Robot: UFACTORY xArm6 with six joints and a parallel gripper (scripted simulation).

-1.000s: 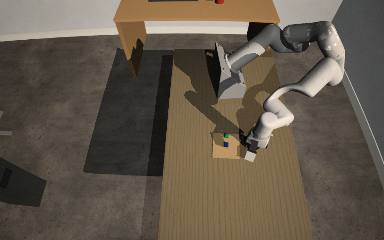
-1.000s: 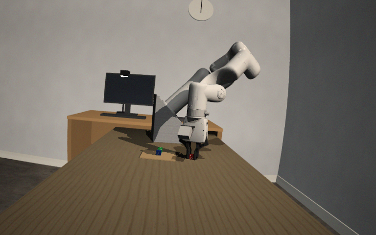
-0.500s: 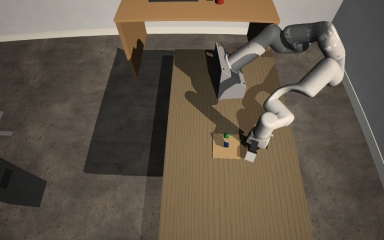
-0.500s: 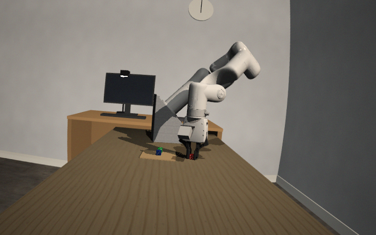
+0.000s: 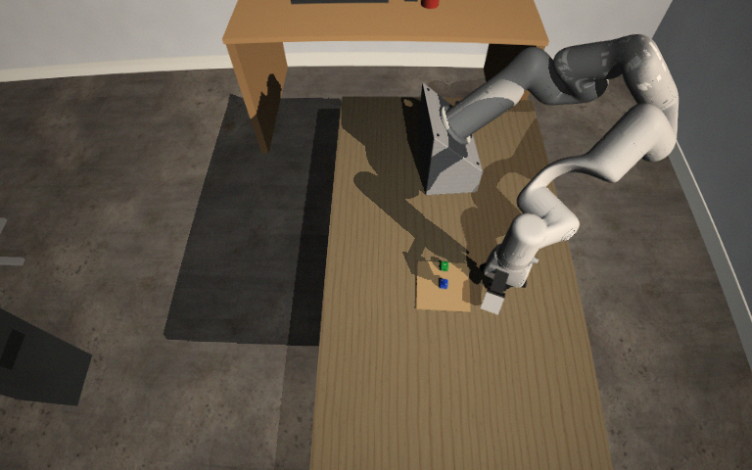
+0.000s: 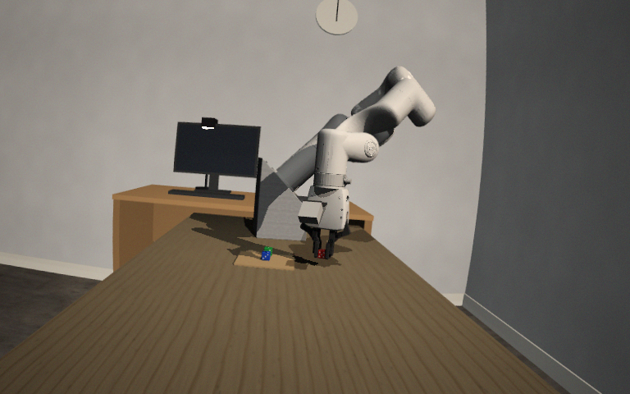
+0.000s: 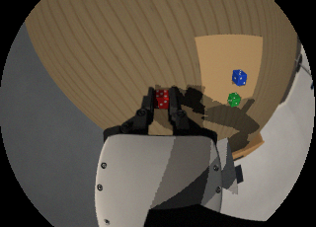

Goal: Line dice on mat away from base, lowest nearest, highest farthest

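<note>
Now: hand 140 mm to the left of the blue die and 30 mm above it. From my hand the other things lie so: red die 10 mm below; green die 50 mm behind, 140 mm to the right, 30 mm below; tan mat 140 mm to the right, 40 mm below.
</note>
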